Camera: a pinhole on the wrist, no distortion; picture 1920 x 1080 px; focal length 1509.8 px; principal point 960.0 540.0 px. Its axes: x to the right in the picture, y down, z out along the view. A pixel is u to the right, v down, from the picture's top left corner.
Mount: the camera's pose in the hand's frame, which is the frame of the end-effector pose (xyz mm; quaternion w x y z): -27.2 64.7 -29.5 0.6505 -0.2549 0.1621 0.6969
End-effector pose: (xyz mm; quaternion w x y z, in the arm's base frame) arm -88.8 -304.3 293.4 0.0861 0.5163 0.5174 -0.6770
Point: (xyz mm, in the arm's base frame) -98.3 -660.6 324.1
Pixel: 404.9 1014.7
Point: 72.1 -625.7 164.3
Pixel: 1480.6 683.1
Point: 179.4 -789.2 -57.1
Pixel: 1797.3 358.2
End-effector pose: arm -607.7 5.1 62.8 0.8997 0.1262 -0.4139 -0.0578
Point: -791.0 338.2 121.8
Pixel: 1716.3 929.2
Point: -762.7 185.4 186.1
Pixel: 1018.7 453.4
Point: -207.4 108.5 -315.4
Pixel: behind the camera
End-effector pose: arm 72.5 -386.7 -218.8 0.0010 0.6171 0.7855 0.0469
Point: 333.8 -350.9 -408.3
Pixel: 1047.0 374.4
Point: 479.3 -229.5 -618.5
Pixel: 997.1 154.1
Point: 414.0 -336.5 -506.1
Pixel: 1030.3 396.2
